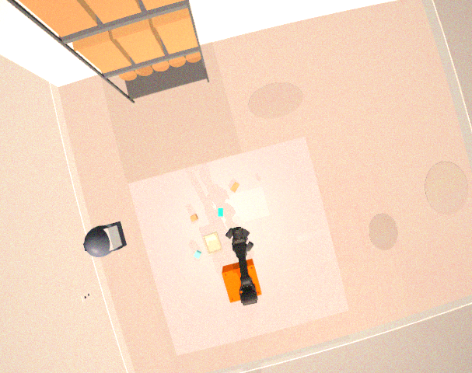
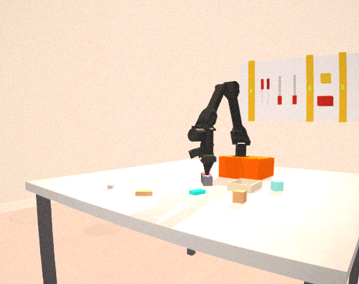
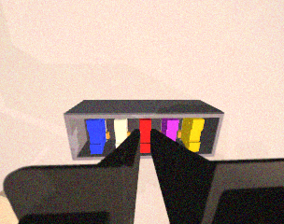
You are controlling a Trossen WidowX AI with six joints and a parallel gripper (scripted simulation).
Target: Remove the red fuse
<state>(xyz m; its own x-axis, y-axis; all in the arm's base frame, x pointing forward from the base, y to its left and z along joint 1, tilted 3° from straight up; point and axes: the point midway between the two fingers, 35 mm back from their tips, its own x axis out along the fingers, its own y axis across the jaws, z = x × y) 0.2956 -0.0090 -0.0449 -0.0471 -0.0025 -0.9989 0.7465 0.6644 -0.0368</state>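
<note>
Now: gripper tip 190 mm to the right of the cream tray, 30 mm above it and 10 mm past it. Also, from my gripper tip: flat cyan block 190 mm ahead, 90 mm to the left, 30 mm below; then teal block 310 mm to the left, 60 mm behind, 20 mm below; then flat tan block 340 mm ahead, 50 mm to the right, 30 mm below.
</note>
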